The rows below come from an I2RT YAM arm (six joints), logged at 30 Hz.
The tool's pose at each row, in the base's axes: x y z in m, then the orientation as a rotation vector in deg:
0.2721 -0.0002 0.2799 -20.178 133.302 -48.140
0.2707 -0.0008 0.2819 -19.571 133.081 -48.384
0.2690 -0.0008 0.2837 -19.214 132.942 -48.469
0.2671 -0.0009 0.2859 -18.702 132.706 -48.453
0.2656 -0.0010 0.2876 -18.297 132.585 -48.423
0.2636 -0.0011 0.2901 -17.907 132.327 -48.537
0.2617 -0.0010 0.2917 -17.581 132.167 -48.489
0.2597 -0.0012 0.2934 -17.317 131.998 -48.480
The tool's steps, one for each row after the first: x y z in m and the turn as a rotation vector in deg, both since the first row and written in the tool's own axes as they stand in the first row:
0.0004 -0.0017 -0.0018 0.385 -0.028 0.380
0.0008 -0.0028 -0.0040 0.578 -0.072 0.623
0.0013 -0.0042 -0.0065 0.780 -0.213 1.023
0.0017 -0.0054 -0.0084 0.906 -0.270 1.336
0.0021 -0.0070 -0.0111 1.167 -0.403 1.610
0.0027 -0.0079 -0.0134 1.276 -0.512 1.879
0.0035 -0.0091 -0.0156 1.396 -0.625 2.092

